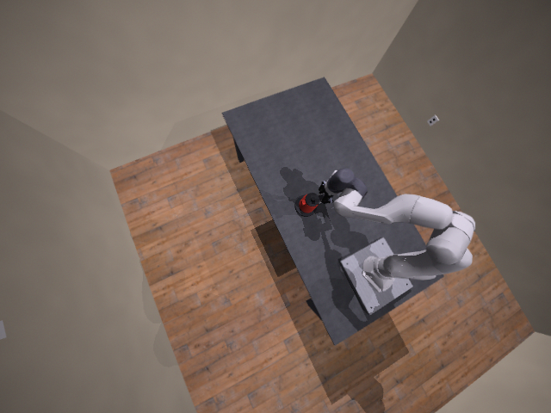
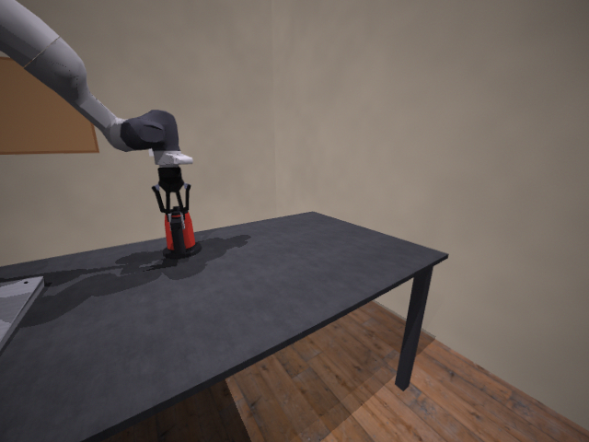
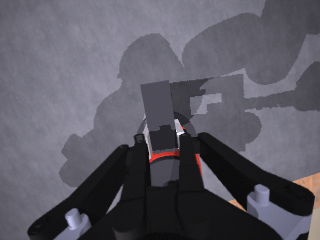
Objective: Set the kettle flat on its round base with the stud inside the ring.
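The kettle is 10 mm ahead of my hand, 30 mm to the left of it and 50 mm below it. The rest, counted from my hand: round dark base: 20 mm ahead, 60 mm to the left, 140 mm below.
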